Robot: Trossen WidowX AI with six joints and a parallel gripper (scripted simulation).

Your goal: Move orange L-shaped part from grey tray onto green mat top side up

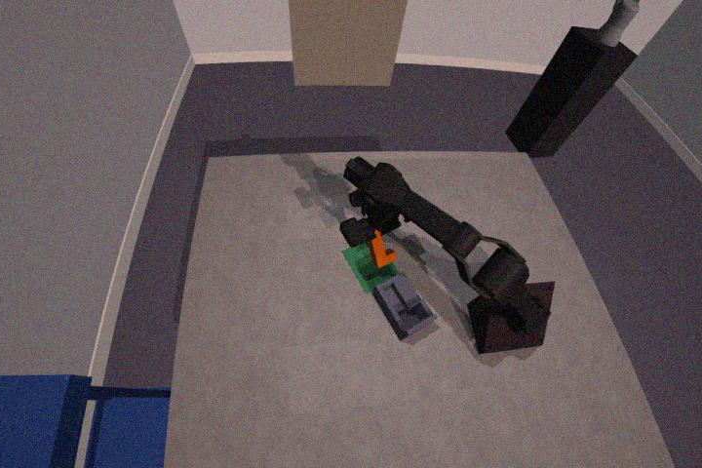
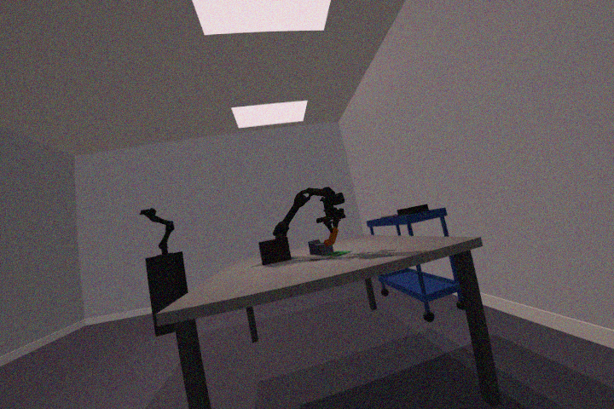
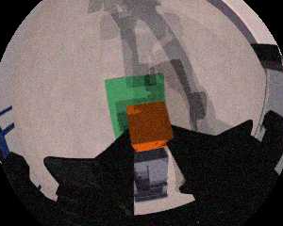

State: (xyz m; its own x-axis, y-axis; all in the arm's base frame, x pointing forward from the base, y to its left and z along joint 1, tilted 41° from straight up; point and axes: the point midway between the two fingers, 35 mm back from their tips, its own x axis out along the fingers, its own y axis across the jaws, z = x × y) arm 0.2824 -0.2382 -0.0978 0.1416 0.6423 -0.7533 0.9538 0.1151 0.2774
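My gripper tip is 1 cm past the green mat, 2 cm to the right of it and 14 cm above it. The rest, counted from my gripper tip: orange L-shaped part 2 cm behind, 2 cm to the left, 3 cm below.
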